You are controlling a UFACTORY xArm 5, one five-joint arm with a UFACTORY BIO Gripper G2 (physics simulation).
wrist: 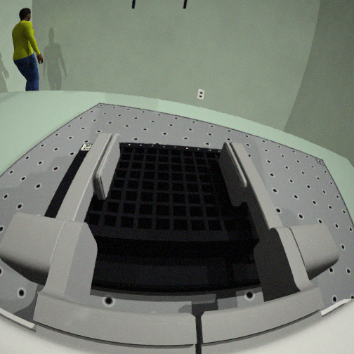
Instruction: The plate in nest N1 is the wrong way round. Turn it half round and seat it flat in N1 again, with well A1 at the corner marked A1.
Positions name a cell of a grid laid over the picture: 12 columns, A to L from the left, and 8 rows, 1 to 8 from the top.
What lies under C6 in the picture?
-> My gripper.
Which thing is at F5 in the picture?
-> A black plate.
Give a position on a black nest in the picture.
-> At E7
